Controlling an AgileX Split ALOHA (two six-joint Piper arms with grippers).
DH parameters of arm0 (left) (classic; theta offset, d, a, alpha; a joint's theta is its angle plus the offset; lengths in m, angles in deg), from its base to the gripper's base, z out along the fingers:
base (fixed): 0 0 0 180
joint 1: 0 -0.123 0 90
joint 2: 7.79 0 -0.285 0
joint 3: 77.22 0 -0.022 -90
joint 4: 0 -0.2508 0 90
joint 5: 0 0 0.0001 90
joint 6: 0 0.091 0 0
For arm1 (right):
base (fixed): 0 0 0 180
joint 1: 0 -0.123 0 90
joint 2: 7.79 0 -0.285 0
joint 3: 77.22 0 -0.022 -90
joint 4: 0 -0.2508 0 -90
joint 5: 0 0 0.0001 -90
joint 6: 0 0.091 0 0
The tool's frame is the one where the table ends.
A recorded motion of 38 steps. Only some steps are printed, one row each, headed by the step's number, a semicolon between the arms.
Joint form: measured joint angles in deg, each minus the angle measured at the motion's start. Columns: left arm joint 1, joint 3, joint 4, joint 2, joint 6, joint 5; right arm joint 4, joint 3, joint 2, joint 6, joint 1, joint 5.
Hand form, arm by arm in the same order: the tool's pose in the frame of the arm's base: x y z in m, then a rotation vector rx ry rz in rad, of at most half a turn. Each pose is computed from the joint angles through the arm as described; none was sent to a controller.
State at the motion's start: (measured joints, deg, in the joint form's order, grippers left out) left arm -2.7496 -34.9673 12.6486 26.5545 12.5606 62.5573; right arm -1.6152 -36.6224 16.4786 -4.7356 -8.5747 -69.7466
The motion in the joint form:
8: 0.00 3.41 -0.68 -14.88 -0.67 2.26; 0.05 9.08 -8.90 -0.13 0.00 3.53
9: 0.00 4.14 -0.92 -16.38 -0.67 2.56; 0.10 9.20 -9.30 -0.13 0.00 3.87
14: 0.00 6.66 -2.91 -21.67 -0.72 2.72; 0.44 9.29 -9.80 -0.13 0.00 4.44
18: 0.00 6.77 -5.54 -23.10 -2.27 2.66; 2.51 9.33 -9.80 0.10 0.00 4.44
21: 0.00 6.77 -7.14 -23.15 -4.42 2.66; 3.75 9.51 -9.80 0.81 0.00 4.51
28: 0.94 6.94 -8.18 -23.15 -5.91 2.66; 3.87 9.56 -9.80 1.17 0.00 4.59
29: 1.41 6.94 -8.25 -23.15 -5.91 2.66; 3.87 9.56 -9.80 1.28 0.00 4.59
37: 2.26 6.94 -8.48 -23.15 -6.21 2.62; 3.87 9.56 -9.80 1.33 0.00 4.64
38: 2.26 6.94 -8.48 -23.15 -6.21 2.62; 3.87 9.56 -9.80 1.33 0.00 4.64
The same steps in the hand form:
8: 0.0193 -0.0162 0.2865 0.1784 2.2407 -0.1242; 0.0112 0.0040 0.2642 -0.2685 2.2757 0.0679
9: 0.0157 -0.0161 0.2829 0.1802 2.2332 -0.1177; 0.0107 0.0038 0.2641 -0.2672 2.2650 0.0671
14: 0.0049 -0.0138 0.2706 0.1811 2.1933 -0.0681; 0.0102 0.0033 0.2644 -0.2651 2.2479 0.0601
18: 0.0016 -0.0102 0.2697 0.1501 2.1776 -0.0237; 0.0107 0.0003 0.2642 -0.2602 2.2487 0.0170
21: 0.0014 -0.0079 0.2695 0.1079 2.1821 -0.0107; 0.0113 -0.0014 0.2635 -0.2463 2.2515 -0.0035
28: 0.0016 -0.0064 0.2685 0.0965 2.1872 -0.0127; 0.0114 -0.0016 0.2633 -0.2392 2.2516 -0.0028
29: 0.0016 -0.0063 0.2685 0.1054 2.1869 -0.0158; 0.0114 -0.0016 0.2633 -0.2371 2.2519 -0.0018
37: 0.0015 -0.0060 0.2686 0.1157 2.1860 -0.0222; 0.0115 -0.0016 0.2634 -0.2360 2.2511 -0.0013
38: 0.0015 -0.0060 0.2686 0.1157 2.1860 -0.0222; 0.0115 -0.0016 0.2634 -0.2360 2.2511 -0.0013

